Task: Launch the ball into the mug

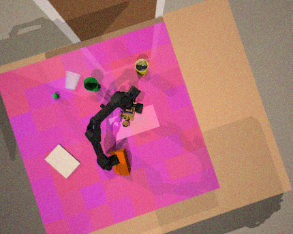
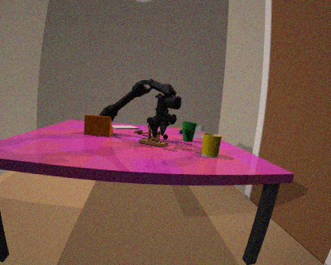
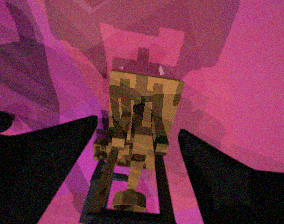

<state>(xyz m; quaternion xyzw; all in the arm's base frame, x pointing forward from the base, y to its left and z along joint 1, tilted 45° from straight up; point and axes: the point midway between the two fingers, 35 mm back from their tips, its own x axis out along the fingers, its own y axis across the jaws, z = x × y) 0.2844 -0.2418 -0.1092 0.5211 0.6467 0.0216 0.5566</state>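
Now: the dark ball 18 cm to the left of my gripper tip, 9 cm ahead of it and 3 cm below it. From my gripper tip the other things lie so: yellow mug (21 cm ahead, 20 cm to the right, 2 cm below); green mug (24 cm ahead, 16 cm to the left, 2 cm below); wooden catapult (6 cm to the left, 4 cm behind, 1 cm above).
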